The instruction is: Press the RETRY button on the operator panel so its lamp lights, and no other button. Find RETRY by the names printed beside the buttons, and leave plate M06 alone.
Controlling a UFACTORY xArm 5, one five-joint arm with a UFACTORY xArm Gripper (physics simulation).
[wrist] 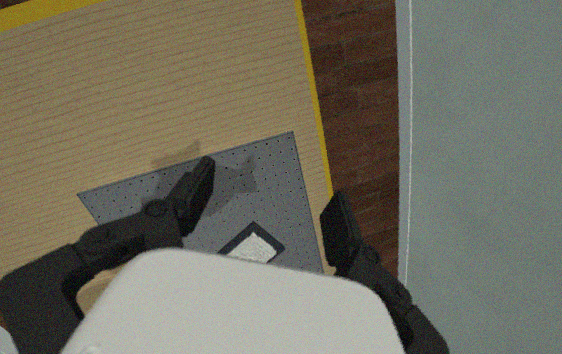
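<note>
My gripper is open, with nothing between its fingers. It hangs above a grey perforated board that lies on the wooden table. A dark-framed piece with a pale, textured face sits on the board, partly hidden by the white gripper body; I cannot read any marking on it. The operator panel, the RETRY button and its lamp do not show in the wrist view. I cannot tell plate M06 in this view.
The wooden table top has a yellow edge strip along its right side. Beyond it are a brown brick-patterned floor and a large grey-green surface with a pale edge. The gripper's shadow falls on the board and table.
</note>
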